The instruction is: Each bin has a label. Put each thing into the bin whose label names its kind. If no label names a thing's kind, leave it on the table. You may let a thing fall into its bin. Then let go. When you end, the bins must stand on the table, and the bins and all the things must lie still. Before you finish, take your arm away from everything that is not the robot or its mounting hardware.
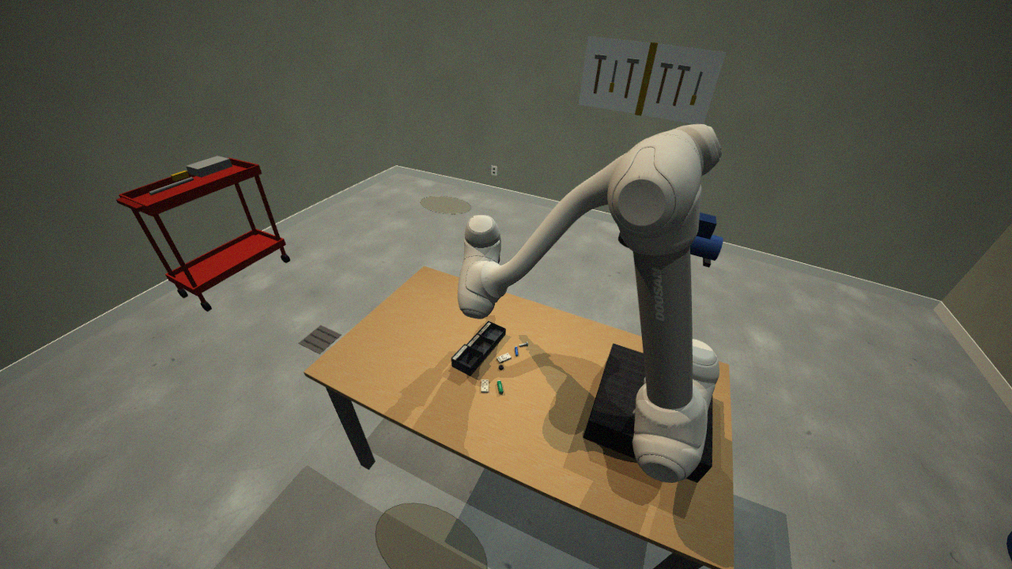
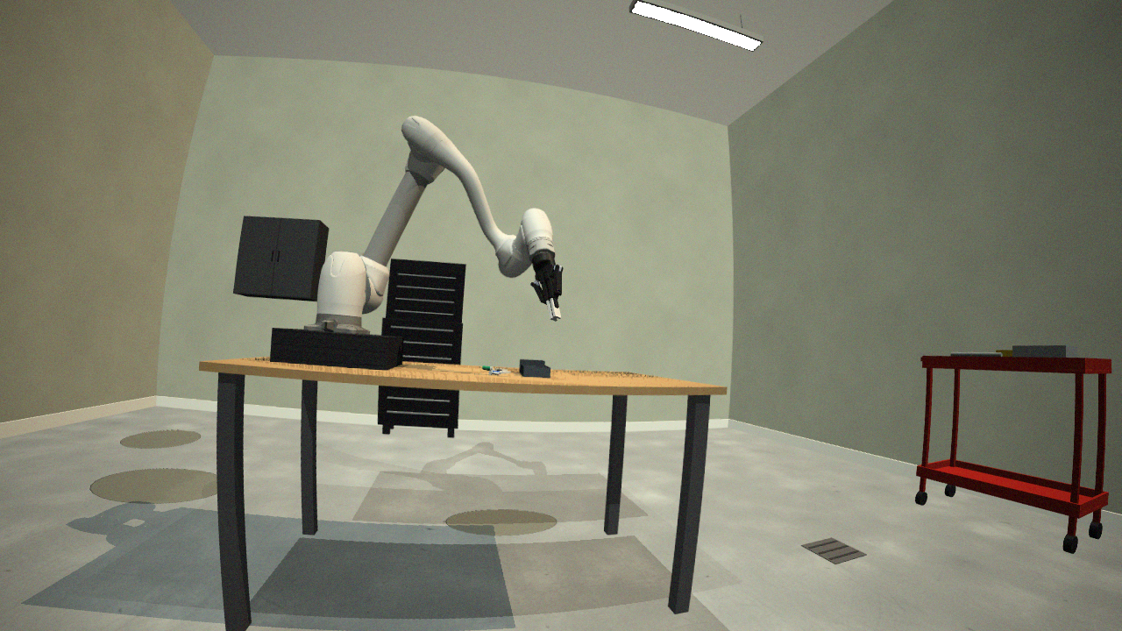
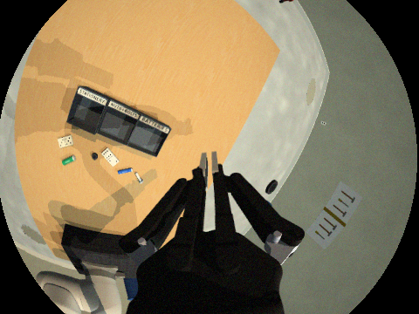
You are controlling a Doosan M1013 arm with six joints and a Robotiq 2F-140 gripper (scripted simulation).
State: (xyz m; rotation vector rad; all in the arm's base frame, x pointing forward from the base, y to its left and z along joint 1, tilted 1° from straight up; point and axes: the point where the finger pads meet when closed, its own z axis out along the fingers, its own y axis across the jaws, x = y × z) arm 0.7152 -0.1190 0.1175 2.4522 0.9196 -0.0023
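The black bin row lies 190 mm below my hand, 140 mm to the left of it and 40 mm behind it. From my hand the other things lie so: domino: 210 mm below, 140 mm behind, 130 mm to the left; then blue battery: 210 mm below, 160 mm behind, 80 mm to the left; then bolt: 210 mm below, 180 mm behind, 30 mm to the left.
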